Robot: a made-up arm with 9 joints. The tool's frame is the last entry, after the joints. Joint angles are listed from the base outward.
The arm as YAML. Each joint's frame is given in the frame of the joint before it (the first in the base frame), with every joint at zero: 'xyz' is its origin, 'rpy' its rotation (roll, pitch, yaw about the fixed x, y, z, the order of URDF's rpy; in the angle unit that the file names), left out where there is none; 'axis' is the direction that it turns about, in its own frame. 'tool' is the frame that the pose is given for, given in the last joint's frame.
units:
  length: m
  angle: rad
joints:
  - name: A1
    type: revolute
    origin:
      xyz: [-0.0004, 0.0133, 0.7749]
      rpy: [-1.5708, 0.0, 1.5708]
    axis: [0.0, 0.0, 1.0]
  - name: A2
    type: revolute
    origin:
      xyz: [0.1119, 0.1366, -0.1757]
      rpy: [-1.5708, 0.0, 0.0]
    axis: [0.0, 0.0, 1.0]
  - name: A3
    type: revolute
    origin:
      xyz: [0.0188, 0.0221, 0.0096]
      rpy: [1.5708, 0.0, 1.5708]
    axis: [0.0, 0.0, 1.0]
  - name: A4
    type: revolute
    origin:
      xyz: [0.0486, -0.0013, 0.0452]
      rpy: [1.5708, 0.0, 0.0]
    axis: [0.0, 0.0, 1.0]
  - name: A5
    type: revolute
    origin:
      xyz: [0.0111, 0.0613, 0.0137]
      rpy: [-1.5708, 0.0, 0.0]
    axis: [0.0, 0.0, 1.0]
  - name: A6
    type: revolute
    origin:
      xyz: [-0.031, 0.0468, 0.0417]
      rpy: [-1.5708, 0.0, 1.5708]
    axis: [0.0, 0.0, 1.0]
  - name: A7
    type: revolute
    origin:
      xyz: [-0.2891, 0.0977, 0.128]
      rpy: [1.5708, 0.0, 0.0]
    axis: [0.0, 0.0, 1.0]
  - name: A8
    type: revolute
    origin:
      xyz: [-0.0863, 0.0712, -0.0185]
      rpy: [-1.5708, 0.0, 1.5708]
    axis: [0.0, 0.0, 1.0]
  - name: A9
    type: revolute
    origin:
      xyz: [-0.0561, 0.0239, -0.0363]
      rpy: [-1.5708, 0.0, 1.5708]
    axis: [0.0, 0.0, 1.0]
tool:
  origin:
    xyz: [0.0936, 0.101, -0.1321]
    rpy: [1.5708, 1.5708, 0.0]
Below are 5 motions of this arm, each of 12 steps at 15 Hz.
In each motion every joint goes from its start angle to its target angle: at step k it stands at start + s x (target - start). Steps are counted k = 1, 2, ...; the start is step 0. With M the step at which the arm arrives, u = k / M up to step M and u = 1 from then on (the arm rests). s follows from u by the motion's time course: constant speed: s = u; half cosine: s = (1 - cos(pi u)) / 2; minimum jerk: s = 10 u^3 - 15 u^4 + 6 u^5.
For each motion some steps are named. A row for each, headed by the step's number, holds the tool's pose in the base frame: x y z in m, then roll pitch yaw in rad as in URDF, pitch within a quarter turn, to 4 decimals.
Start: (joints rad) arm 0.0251 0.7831 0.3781 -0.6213 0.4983 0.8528 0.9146 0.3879 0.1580
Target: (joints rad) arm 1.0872 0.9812 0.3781 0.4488 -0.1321 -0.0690 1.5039 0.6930 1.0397
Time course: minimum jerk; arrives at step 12
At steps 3, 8, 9, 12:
3: 0.5224 0.1647 1.0122 1.9099 -1.1201 0.0791
8: 0.1568 0.3101 0.8644 -0.6397 -1.1904 2.2895
9: 0.1044 0.2832 0.8473 -0.8081 -1.1705 2.4735
12: 0.0600 0.2467 0.8409 -0.9413 -1.1734 2.6295

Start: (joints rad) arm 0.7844 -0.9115 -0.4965 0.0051 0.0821 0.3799 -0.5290 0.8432 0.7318
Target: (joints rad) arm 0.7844 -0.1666 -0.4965 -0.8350 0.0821 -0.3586 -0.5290 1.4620 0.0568
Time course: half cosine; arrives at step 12
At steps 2, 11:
2: 0.0220 -0.0032 0.7556 0.0421 -0.4608 -1.2583
11: 0.0091 0.0163 0.6551 1.1100 0.0694 -1.9665

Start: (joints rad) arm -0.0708 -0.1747 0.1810 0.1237 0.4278 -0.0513 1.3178 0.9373 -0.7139
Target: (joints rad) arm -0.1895 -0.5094 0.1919 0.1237 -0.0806 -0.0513 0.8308 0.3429 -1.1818
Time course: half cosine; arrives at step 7
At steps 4, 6, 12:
4: 0.3106 -0.0088 0.9553 -0.1466 -0.7420 -1.4365
6: 0.2638 -0.0474 0.9902 0.4980 -0.6694 -1.8021
12: 0.2549 -0.0546 0.9932 0.5793 -0.6432 -1.8498

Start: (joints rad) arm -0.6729 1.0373 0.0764 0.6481 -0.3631 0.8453 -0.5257 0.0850 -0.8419
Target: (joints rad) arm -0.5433 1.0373 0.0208 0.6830 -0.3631 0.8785 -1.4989 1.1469 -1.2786
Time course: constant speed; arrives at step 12
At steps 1, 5, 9, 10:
1: -0.0358 0.1942 1.0599 1.2306 0.5500 2.9785
5: -0.0097 0.1996 1.0722 1.8842 0.6039 -2.7004
9: 0.0008 0.2429 1.0832 2.5159 0.3623 -2.2366
10: 0.0005 0.2582 1.0821 2.6506 0.2712 -2.1651

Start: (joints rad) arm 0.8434 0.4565 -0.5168 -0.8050 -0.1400 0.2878 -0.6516 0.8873 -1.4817
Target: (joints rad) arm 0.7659 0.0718 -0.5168 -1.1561 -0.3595 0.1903 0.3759 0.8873 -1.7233
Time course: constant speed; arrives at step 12
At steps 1, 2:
1: -0.0068 0.4026 0.4810 -2.8646 0.5613 -2.6655
2: -0.0128 0.4070 0.4873 -2.9447 0.5885 -2.7106

